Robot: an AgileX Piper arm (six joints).
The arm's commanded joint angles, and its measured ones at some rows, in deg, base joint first. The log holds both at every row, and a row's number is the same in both.
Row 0, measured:
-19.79, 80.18, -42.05, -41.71, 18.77, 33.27
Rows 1 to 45, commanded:
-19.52, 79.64, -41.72, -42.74, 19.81, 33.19
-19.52, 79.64, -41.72, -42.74, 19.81, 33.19
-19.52, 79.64, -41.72, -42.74, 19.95, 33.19
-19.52, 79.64, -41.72, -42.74, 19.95, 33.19
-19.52, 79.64, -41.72, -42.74, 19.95, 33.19
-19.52, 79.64, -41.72, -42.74, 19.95, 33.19
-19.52, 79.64, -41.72, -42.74, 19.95, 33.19
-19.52, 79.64, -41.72, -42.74, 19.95, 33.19
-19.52, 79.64, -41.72, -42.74, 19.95, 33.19
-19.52, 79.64, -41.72, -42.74, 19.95, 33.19
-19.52, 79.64, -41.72, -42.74, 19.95, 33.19
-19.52, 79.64, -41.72, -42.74, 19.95, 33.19
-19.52, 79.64, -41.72, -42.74, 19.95, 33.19
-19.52, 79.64, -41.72, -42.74, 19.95, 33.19
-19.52, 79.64, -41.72, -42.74, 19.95, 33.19
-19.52, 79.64, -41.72, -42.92, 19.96, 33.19
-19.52, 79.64, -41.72, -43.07, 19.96, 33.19
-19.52, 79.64, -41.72, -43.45, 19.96, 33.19
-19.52, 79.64, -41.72, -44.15, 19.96, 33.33
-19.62, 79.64, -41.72, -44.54, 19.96, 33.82
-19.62, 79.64, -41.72, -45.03, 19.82, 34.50
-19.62, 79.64, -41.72, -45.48, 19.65, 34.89
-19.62, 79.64, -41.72, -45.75, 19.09, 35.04
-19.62, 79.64, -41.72, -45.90, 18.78, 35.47
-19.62, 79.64, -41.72, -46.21, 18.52, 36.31
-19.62, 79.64, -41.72, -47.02, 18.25, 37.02
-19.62, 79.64, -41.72, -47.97, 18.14, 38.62
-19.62, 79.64, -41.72, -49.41, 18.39, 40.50
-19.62, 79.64, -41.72, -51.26, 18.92, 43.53
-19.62, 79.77, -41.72, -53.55, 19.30, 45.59
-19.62, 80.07, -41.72, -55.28, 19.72, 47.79
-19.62, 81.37, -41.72, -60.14, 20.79, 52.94
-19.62, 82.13, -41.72, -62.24, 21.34, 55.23
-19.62, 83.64, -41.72, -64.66, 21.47, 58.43
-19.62, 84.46, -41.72, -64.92, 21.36, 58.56
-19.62, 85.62, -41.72, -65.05, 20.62, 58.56
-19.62, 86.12, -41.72, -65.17, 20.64, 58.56
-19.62, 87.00, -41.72, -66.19, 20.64, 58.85
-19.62, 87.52, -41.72, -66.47, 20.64, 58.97
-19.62, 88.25, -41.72, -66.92, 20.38, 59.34
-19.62, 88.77, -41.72, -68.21, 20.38, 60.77
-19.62, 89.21, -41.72, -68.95, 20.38, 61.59
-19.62, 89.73, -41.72, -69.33, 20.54, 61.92
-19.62, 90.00, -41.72, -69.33, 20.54, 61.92
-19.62, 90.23, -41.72, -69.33, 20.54, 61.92
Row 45, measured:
-19.79, 89.57, -42.05, -67.66, 19.73, 61.01
